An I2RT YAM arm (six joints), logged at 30 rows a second.
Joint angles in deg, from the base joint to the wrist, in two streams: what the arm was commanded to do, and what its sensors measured. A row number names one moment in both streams.
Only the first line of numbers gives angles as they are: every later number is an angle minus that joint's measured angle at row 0.
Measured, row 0:
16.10 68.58 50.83 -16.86 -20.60 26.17
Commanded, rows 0 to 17:
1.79 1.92 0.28 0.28 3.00 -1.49
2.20 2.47 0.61 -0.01 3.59 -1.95
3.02 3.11 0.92 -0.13 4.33 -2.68
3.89 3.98 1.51 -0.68 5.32 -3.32
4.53 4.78 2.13 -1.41 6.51 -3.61
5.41 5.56 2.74 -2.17 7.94 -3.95
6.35 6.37 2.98 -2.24 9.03 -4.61
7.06 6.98 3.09 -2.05 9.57 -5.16
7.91 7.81 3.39 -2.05 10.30 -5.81
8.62 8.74 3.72 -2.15 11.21 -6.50
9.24 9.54 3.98 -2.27 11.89 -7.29
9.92 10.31 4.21 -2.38 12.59 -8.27
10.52 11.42 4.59 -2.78 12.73 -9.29
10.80 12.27 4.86 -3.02 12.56 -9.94
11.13 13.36 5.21 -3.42 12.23 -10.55
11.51 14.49 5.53 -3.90 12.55 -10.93
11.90 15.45 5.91 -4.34 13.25 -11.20
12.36 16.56 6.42 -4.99 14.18 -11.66
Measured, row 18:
11.47 14.44 4.26 -2.25 11.39 -8.67
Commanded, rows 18 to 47:
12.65 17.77 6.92 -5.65 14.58 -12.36
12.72 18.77 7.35 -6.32 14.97 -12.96
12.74 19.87 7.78 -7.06 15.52 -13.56
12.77 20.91 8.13 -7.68 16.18 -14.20
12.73 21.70 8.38 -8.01 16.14 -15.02
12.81 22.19 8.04 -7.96 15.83 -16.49
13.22 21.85 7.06 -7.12 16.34 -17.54
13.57 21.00 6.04 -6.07 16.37 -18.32
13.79 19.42 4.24 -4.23 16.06 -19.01
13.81 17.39 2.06 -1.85 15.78 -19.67
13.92 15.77 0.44 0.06 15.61 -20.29
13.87 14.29 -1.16 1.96 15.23 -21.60
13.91 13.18 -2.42 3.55 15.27 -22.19
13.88 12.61 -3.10 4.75 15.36 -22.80
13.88 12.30 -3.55 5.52 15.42 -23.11
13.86 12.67 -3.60 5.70 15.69 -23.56
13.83 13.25 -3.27 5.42 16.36 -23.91
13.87 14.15 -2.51 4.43 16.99 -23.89
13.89 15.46 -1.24 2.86 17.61 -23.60
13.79 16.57 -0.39 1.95 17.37 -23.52
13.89 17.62 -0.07 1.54 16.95 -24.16
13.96 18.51 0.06 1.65 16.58 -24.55
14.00 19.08 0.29 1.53 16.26 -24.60
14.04 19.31 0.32 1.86 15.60 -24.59
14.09 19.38 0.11 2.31 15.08 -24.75
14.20 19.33 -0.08 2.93 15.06 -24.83
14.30 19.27 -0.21 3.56 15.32 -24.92
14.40 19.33 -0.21 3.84 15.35 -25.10
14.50 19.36 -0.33 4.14 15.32 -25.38
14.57 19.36 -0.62 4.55 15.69 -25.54
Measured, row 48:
14.01 19.41 -1.05 2.84 15.82 -23.86
